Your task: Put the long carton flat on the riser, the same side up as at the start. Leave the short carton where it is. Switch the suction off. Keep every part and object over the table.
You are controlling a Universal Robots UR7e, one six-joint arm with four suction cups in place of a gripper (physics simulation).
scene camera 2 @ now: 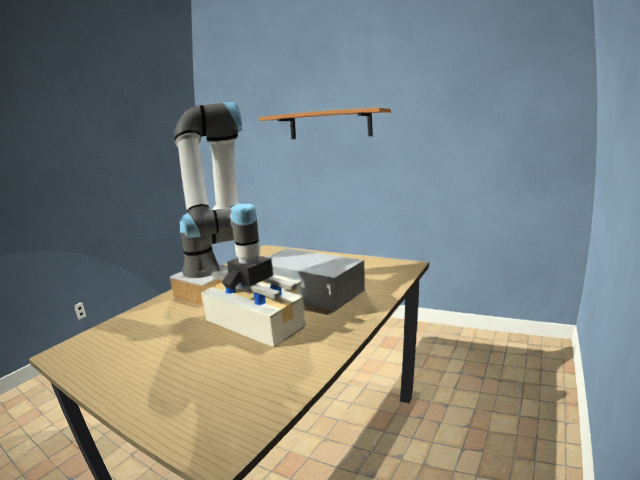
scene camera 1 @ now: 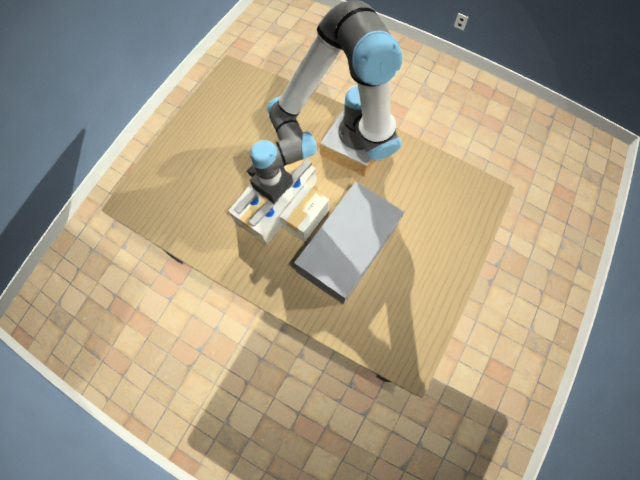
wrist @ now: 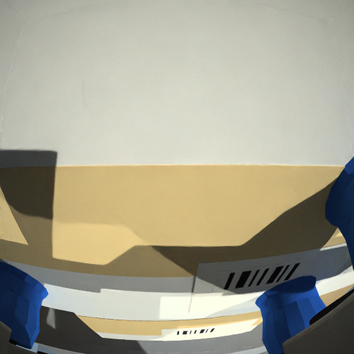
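Where they show: hand, its tool point: (scene camera 2: 253, 296); arm's base, origin of its link: (scene camera 2: 201, 271).
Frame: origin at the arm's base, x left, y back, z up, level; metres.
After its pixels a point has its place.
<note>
The long carton (scene camera 1: 250, 228) {x -0.159, y -0.519, z -0.003 m} (scene camera 2: 242, 316) {x -0.238, y -0.392, z -0.012 m} (wrist: 175, 90) is white with a tan tape strip and a barcode label on top. It lies flat on the table. My gripper (scene camera 1: 275, 191) {x -0.143, y -0.370, z 0.012 m} (scene camera 2: 252, 290) {x -0.143, y -0.370, z 0.012 m} is over it, its blue suction cups pressed on the top face; no gap shows at the cups that I can see. The short carton (scene camera 1: 297, 215) {x -0.034, y -0.409, z 0.017 m} (wrist: 120, 324) stands close beside the long carton, between it and the riser. The riser (scene camera 1: 356, 232) {x 0.172, y -0.376, z 0.033 m} (scene camera 2: 336, 289) {x 0.050, y -0.565, z -0.011 m} is a large grey block with a bare top. In scene camera 2 the long carton and gripper mostly hide the short carton.
The wooden table (scene camera 1: 454, 248) {x 0.508, y -0.218, z -0.087 m} (scene camera 2: 180, 382) {x -0.527, y -0.384, z -0.086 m} carries everything. The arm's base stands on a wood-sided pedestal (scene camera 1: 343, 156) {x -0.007, y -0.110, z -0.015 m} (scene camera 2: 187, 291) {x -0.105, y -0.011, z -0.046 m} behind the cartons and the riser. A wall shelf (scene camera 2: 325, 113) hangs beyond the table.
</note>
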